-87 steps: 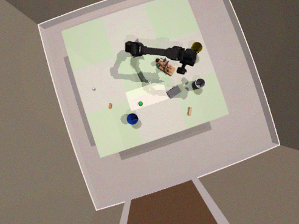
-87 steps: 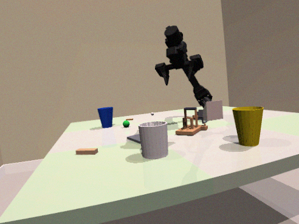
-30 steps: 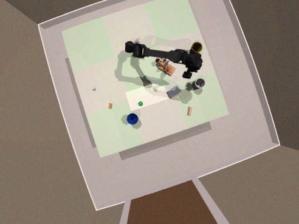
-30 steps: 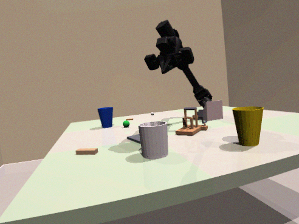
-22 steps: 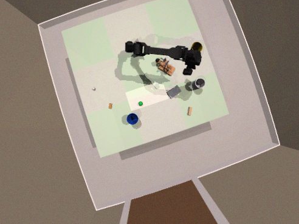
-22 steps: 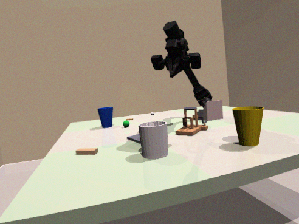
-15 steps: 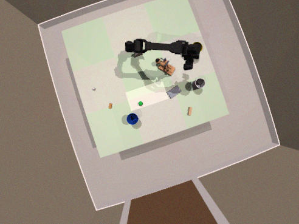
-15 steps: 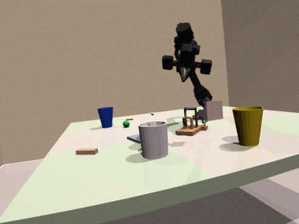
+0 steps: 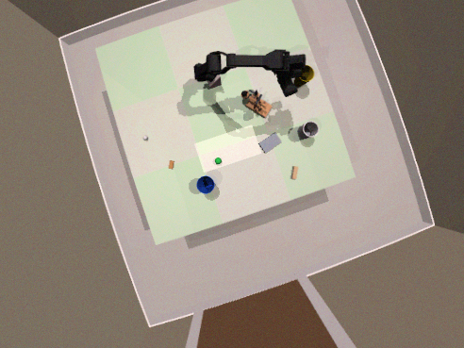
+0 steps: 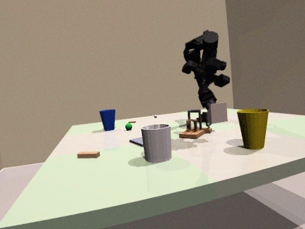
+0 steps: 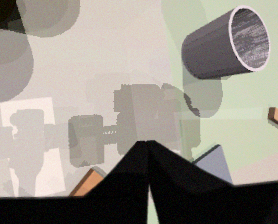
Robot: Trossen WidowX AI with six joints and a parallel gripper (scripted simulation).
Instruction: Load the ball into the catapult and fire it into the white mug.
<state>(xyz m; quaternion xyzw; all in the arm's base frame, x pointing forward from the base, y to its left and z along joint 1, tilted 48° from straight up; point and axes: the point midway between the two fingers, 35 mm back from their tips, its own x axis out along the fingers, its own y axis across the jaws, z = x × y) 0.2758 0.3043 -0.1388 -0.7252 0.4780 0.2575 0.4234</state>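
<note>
The black ball is 11 cm behind my gripper tip, 19 cm to the right of it and 12 cm below it. The rest, counted from my gripper tip: yellow cup: 7 cm behind, 17 cm to the left, 15 cm below; brown wooden catapult: 7 cm behind, 14 cm to the right, 13 cm below; white mug: 23 cm ahead, 7 cm to the left, 15 cm below.
</note>
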